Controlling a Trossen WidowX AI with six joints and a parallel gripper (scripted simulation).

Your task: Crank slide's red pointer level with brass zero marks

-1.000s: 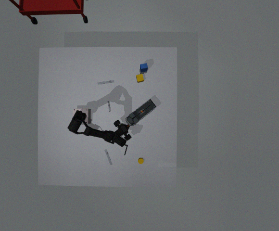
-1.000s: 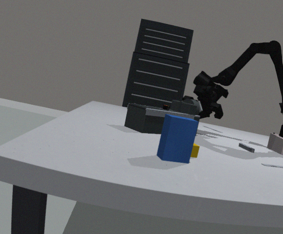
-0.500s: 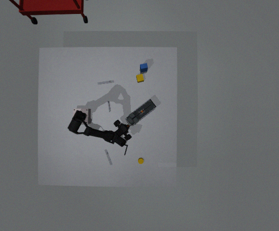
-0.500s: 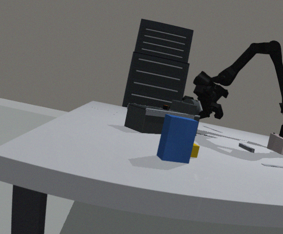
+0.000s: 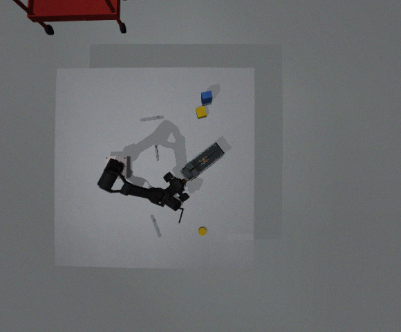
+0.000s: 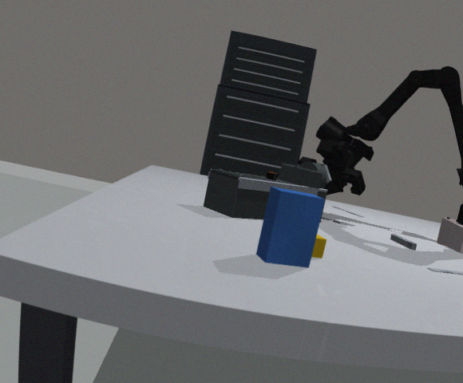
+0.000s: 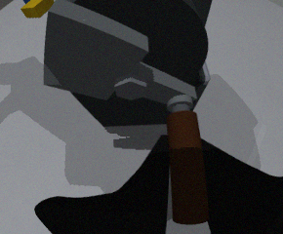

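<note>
Now: the brown crank handle 1 cm behind my gripper tip, 1 cm to the right of it and 3 cm above it. Also, from my gripper tip: red pointer: 10 cm ahead, 14 cm to the left, 4 cm above; then black hex key: 21 cm to the right, 4 cm below; then yellow block: 4 cm ahead, 44 cm to the left, 3 cm below.
</note>
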